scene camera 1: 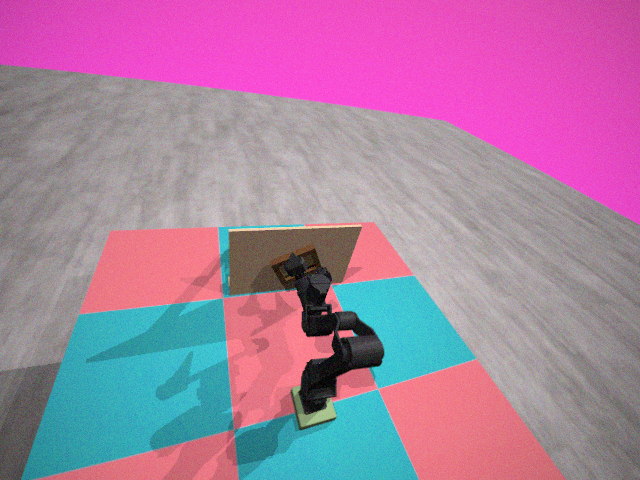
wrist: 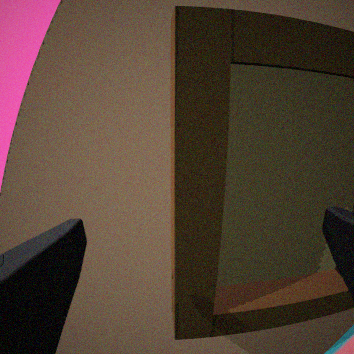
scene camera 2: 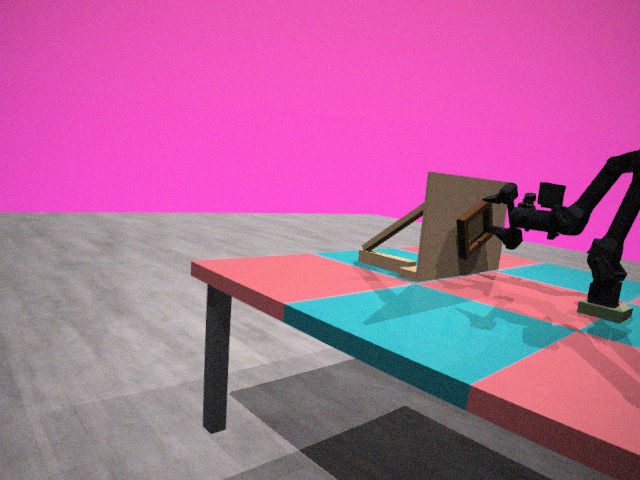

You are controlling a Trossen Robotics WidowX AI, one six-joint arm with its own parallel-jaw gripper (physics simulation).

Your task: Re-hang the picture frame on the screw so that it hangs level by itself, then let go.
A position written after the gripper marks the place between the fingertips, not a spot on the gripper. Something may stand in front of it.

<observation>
The gripper (scene camera 2: 484, 213) is open, holding nothing. Also in view: a brown picture frame (scene camera 2: 471, 226). Further things: a tan board (scene camera 2: 447, 197).
The brown picture frame also shows in scene camera 1 (scene camera 1: 309, 253) and in the wrist view (wrist: 254, 99). The gripper shows as well in scene camera 1 (scene camera 1: 296, 262) and in the wrist view (wrist: 208, 226). The tan board also shows in scene camera 1 (scene camera 1: 250, 250) and in the wrist view (wrist: 92, 133).
</observation>
